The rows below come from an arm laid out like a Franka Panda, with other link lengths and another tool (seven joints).
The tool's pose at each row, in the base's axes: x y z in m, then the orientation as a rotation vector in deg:
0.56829 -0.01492 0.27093 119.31 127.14 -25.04
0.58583 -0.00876 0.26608 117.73 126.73 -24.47
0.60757 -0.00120 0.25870 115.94 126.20 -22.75
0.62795 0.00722 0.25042 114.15 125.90 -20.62
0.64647 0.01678 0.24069 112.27 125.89 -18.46
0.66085 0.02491 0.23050 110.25 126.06 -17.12
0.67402 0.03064 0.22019 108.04 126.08 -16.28
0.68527 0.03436 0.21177 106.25 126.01 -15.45
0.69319 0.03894 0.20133 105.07 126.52 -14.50
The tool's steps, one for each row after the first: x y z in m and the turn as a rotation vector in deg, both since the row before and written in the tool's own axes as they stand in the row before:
0.00570 0.01834 0.00058 -1.22 -0.92 -0.35
0.00722 0.02294 0.00242 -2.02 -0.70 -0.32
0.00832 0.02169 0.00388 -2.17 -0.40 -0.44
0.00986 0.01995 0.00580 -2.11 -0.24 -0.64
0.00891 0.01559 0.00738 -1.64 -0.48 -0.87
0.00665 0.01399 0.00852 -1.50 -0.83 -0.93
0.00437 0.01167 0.00748 -1.33 -0.65 -0.71
0.00626 0.00838 0.00913 -0.89 0.07 -0.72

